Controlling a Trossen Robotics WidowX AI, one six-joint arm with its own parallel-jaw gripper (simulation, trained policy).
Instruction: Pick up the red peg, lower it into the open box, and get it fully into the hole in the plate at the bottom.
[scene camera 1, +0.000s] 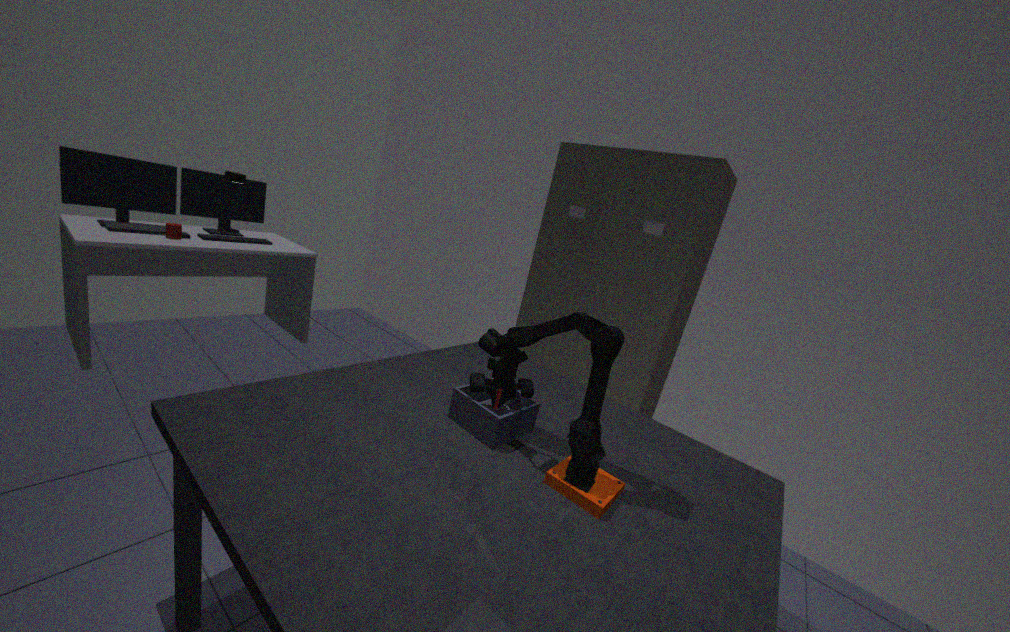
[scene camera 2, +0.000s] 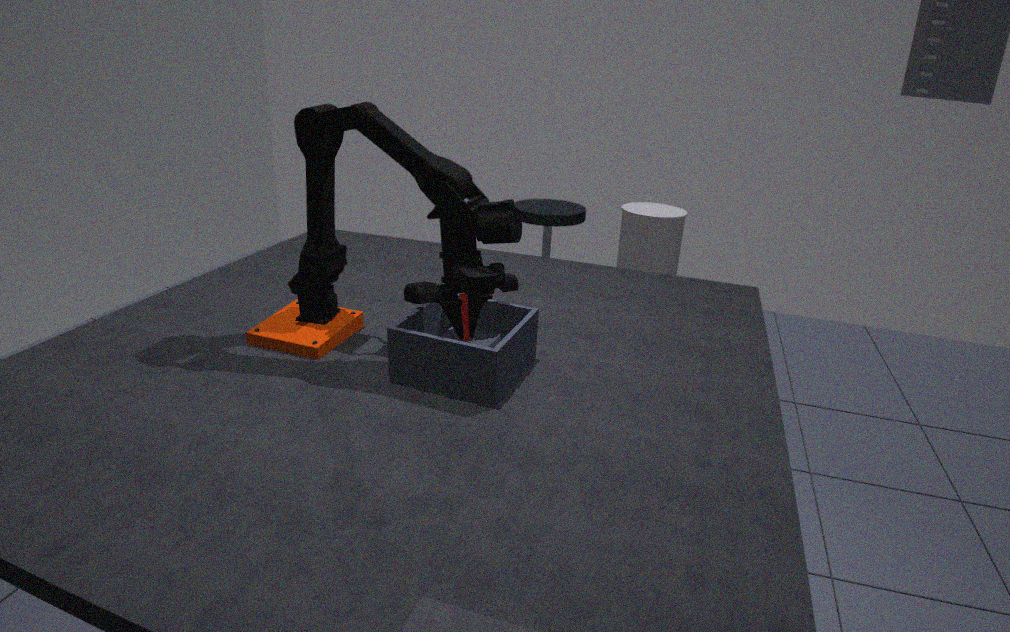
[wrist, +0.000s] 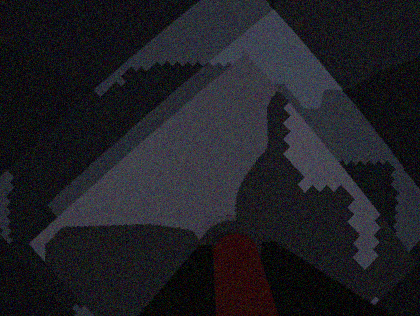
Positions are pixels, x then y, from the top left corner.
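Labels:
I see my gripper in scene camera 1 (495, 406), and it is visible in scene camera 2 and in the wrist view too. The spot on my gripper (wrist: 291, 278) is the same spot as the one on my gripper (scene camera 2: 462, 325).

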